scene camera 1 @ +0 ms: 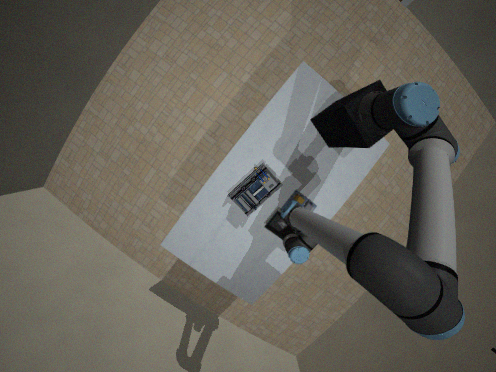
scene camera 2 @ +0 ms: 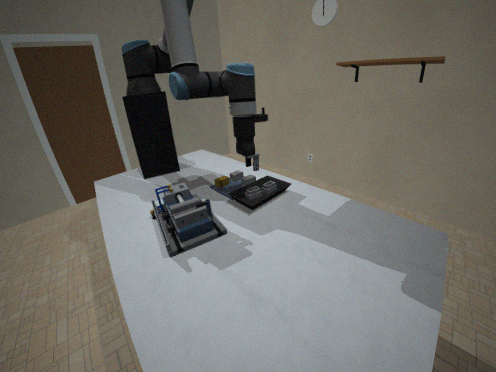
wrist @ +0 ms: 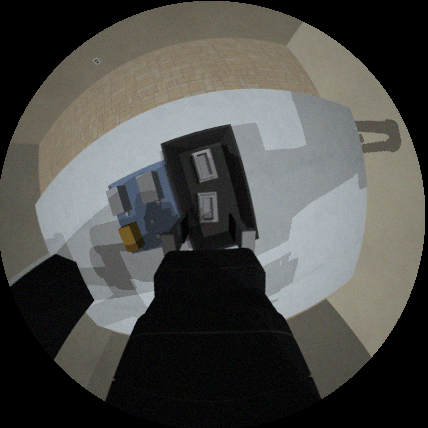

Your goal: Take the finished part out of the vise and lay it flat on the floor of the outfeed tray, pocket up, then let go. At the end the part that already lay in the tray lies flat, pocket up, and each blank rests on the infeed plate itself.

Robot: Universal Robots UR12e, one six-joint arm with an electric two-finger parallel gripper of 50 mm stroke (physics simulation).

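Frame: origin at the arm's base, x ahead, y left, z up, level; metres.
Seen in the pictures: gripper, fingertip midpoint: (scene camera 2: 252,168) (wrist: 208,222); arm's base, link origin: (scene camera 1: 375,113) (scene camera 2: 144,94).
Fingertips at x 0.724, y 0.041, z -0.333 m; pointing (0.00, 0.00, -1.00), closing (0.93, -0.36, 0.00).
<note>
Offsets run from my fingertips to a thing's top centre. "spot": to the spot under its first point.
My gripper (scene camera 2: 252,164) (wrist: 208,222) is open and empty, above the black outfeed tray (scene camera 2: 284,186) (wrist: 245,190). Two grey parts lie flat and apart on the tray floor, pockets up: one part {dz -0.091, dx -0.001, dy +0.000 m} (scene camera 2: 253,192) (wrist: 208,206) is nearer the gripper in the wrist view, the other part {dz -0.091, dx +0.026, dy +0.078 m} (scene camera 2: 269,186) (wrist: 204,165) farther off. Two grey blanks, one blank {dz -0.094, dx -0.095, dy +0.088 m} (wrist: 149,187) beside the tray and one blank {dz -0.094, dx -0.184, dy +0.101 m} (wrist: 120,200) farther left, stand on the blue infeed plate {dz -0.129, dx -0.143, dy +0.049 m} (wrist: 170,194). The vise {dz -0.038, dx -0.108, dy -0.269 m} (scene camera 1: 255,191) (scene camera 2: 192,215) stands apart; its jaw gap is unclear.
An ochre block {dz -0.094, dx -0.197, dy +0.010 m} (scene camera 2: 222,181) (wrist: 131,237) stands at a corner of the infeed plate. A blue bracket {spot: dz -0.027, dx -0.197, dy -0.295 m} (scene camera 2: 160,191) rises at the vise's back end. The robot's black pedestal (scene camera 2: 152,132) (wrist: 50,300) stands at the table's far end. The plate adjoins the tray's side.
</note>
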